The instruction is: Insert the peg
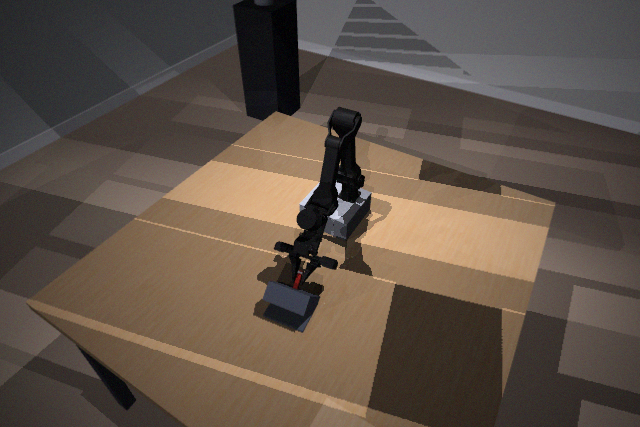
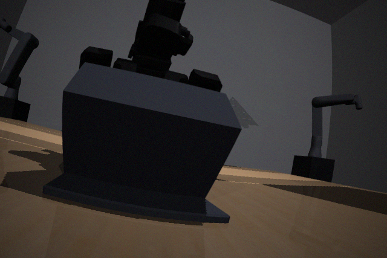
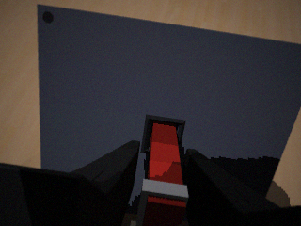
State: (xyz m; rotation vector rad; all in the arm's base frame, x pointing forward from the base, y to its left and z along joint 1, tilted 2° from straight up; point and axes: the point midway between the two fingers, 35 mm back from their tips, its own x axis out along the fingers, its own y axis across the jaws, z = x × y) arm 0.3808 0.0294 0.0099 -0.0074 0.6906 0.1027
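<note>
Right now my gripper tip is 10 mm below the peg and 10 mm past it. From my gripper tip the other things lie so: sloped panel (30 mm ahead, 20 mm below).
</note>
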